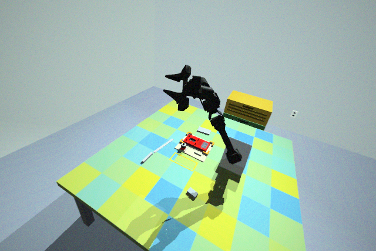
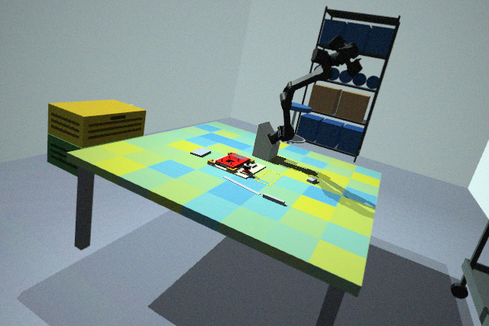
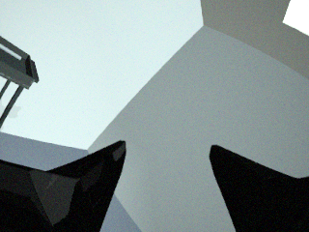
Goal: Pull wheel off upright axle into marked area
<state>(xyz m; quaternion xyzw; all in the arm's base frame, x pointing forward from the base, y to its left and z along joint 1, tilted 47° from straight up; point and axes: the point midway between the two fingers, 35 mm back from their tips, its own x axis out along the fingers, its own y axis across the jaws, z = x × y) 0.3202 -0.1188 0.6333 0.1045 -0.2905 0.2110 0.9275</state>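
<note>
The wheel is 50 mm ahead of my gripper tip, 360 mm to the right of it and 630 mm below it. Round my gripper tip: white rod 200 mm ahead, 300 mm to the right, 660 mm below; grey block 180 mm behind, 80 mm to the right, 660 mm below.
</note>
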